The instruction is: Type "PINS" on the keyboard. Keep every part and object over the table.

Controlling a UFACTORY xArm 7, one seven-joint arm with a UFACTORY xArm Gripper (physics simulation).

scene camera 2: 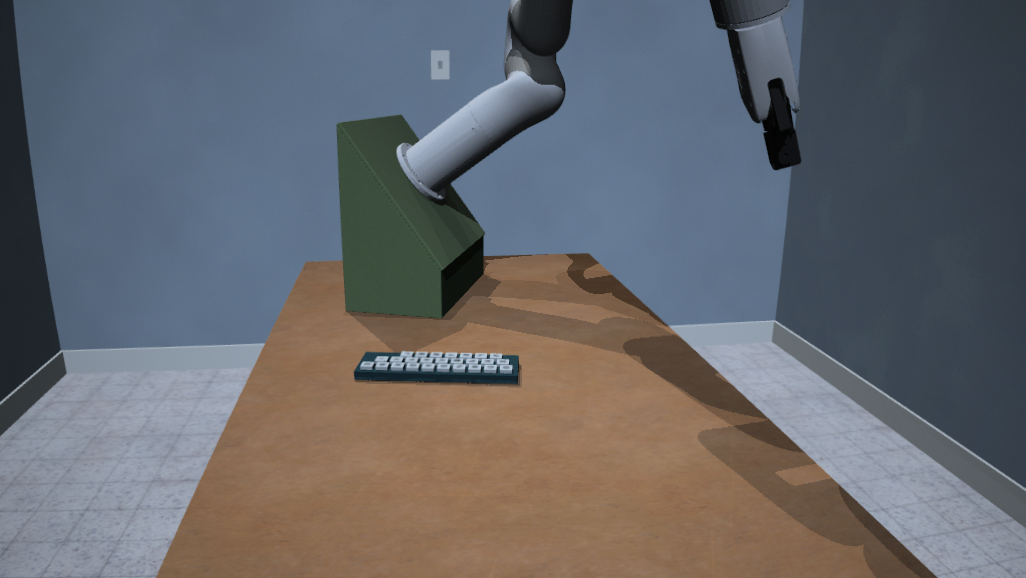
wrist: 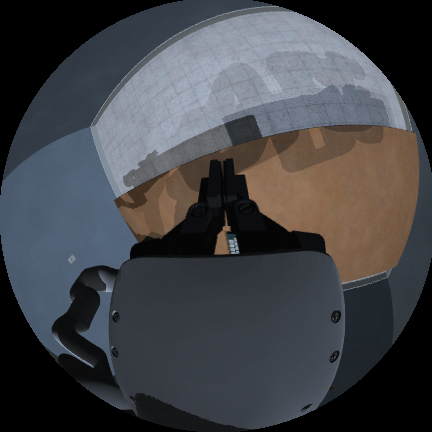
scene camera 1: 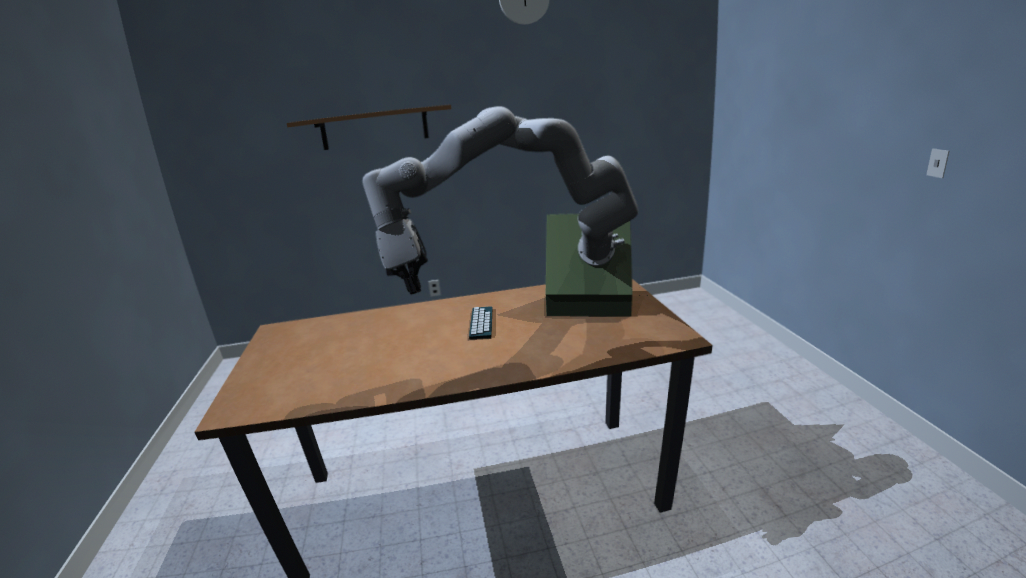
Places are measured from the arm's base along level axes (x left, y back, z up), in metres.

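Pixels of known places: gripper, fingertip midpoint: [scene camera 2: 785, 164] [wrist: 223, 174] [scene camera 1: 415, 292]; arm's base, origin of the base link: [scene camera 2: 419, 173] [scene camera 1: 596, 248].
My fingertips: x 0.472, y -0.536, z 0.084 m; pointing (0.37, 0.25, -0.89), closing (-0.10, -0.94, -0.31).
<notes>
Ahead of a thing's pixels: the offset from my fingertips to its top centre. "pt": to the spot under its first point. Level surfaces: height alone.
A small dark teal keyboard {dx -0.397, dy +0.123, dz -0.282 m} [scene camera 1: 481, 322] [scene camera 2: 436, 373] with rows of white keys lies flat on the table {dz -0.299 m} [scene camera 1: 323, 359] [scene camera 2: 430, 481] [wrist: 340, 200]. In the wrist view a small part of the keyboard {pt dx -0.333, dy +0.142, dz -0.283 m} [wrist: 231, 243] shows between the finger linkages, and the gripper body hides the rest. The letters on the keys are too small to read. My gripper [scene camera 1: 414, 290] [scene camera 2: 786, 166] [wrist: 223, 174] is shut and empty. It hangs tilted, high above the table and well apart from the keyboard, left of it in scene camera 1 and to its right in scene camera 2.
The green wedge-shaped base [scene camera 1: 588, 305] [scene camera 2: 391, 244] that carries the arm stands on the table beyond the keyboard in scene camera 2. A wooden shelf [scene camera 1: 369, 115] is on the wall behind the arm. The table's long front edge [scene camera 1: 459, 397] faces scene camera 1.
</notes>
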